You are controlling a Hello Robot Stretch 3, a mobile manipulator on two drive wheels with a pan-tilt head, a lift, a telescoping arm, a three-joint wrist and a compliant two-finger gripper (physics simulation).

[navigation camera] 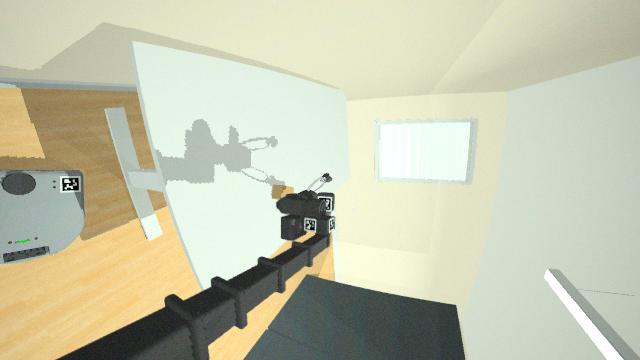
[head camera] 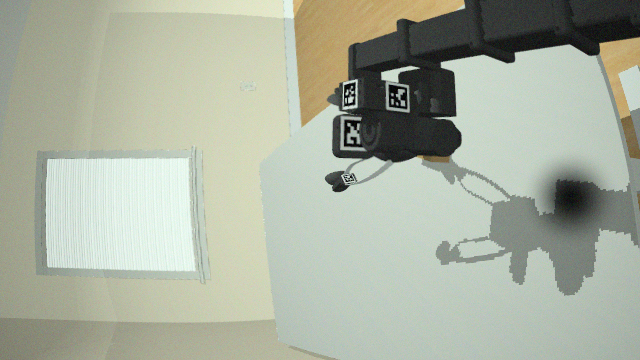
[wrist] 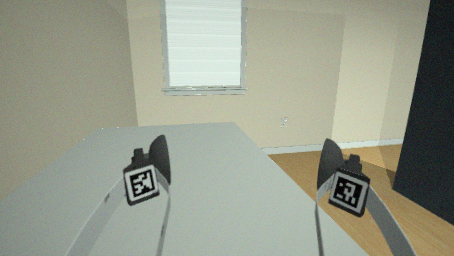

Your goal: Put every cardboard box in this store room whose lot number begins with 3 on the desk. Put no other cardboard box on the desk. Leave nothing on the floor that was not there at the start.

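Where they show: robot's base, origin of the base link: (navigation camera: 20, 182).
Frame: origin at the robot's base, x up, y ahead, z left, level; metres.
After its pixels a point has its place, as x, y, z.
Observation:
The desk (head camera: 350, 290) {0.720, 0.362, -1.049} (navigation camera: 295, 110) {0.720, 0.369, -0.840} (wrist: 85, 165) has a pale grey-white top. A brown cardboard box (head camera: 436, 159) {0.756, 0.005, -0.684} (navigation camera: 278, 191) {0.753, -0.017, -0.681} is on the desk, mostly hidden behind the wrist in the head view; no lot number can be read. My gripper (head camera: 336, 139) {0.959, -0.022, -0.715} (wrist: 243, 154) {0.959, -0.022, -0.715} is open and empty, its fingers wide apart above the desk near its long edge. The box is behind the fingertips, beside the wrist body, and does not show in the wrist view. In the navigation view one fingertip shows; the other is hidden.
A dark cabinet or panel (navigation camera: 370, 320) {1.002, -1.478, -1.934} (wrist: 430, 110) stands across a strip of wooden floor (head camera: 340, 45) {0.001, -0.717, -2.506} (wrist: 300, 172) from the desk. The robot's base (navigation camera: 45, 215) {0.160, -0.110, -0.058} is by the desk's leg (navigation camera: 122, 135). A window (head camera: 120, 215) {1.393, 0.417, -2.924} (navigation camera: 425, 150) {1.463, 0.424, -2.923} (wrist: 204, 45) is in the far wall.

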